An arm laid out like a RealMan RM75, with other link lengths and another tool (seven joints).
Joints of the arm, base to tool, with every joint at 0 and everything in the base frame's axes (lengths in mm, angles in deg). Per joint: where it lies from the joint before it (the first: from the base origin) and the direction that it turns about. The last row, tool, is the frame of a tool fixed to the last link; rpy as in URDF.
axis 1: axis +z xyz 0 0 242.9
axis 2: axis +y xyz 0 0 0
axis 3: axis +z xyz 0 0 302.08
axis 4: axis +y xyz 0 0 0
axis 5: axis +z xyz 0 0 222.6
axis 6: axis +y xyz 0 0 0
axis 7: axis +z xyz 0 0 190.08
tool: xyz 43 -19 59 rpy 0 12.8 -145
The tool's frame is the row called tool.
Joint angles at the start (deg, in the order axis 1, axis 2, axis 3, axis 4, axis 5, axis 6, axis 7): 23.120 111.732 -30.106 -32.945 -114.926 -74.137 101.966
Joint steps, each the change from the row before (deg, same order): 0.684 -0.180 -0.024 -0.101 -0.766 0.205 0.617; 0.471 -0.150 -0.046 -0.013 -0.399 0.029 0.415; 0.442 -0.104 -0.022 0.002 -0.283 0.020 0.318; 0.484 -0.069 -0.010 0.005 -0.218 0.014 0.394; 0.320 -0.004 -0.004 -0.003 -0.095 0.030 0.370; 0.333 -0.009 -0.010 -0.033 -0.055 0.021 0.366; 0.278 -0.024 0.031 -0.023 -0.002 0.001 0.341; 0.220 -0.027 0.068 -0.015 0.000 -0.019 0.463
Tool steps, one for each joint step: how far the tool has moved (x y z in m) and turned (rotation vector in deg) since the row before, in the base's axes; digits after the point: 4 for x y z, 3 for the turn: -0.0016 0.0039 0.0009 -0.414 -0.427 0.070; -0.0017 0.0027 0.0006 -0.288 -0.155 0.120; -0.0020 0.0027 0.0004 -0.202 -0.082 0.165; -0.0027 0.0030 0.0001 -0.167 0.051 0.156; -0.0021 0.0021 -0.0002 -0.082 0.160 0.019; -0.0024 0.0023 0.0000 -0.045 0.161 0.061; -0.0021 0.0021 0.0003 0.019 0.200 0.024; -0.0018 0.0016 0.0003 0.025 0.312 -0.130
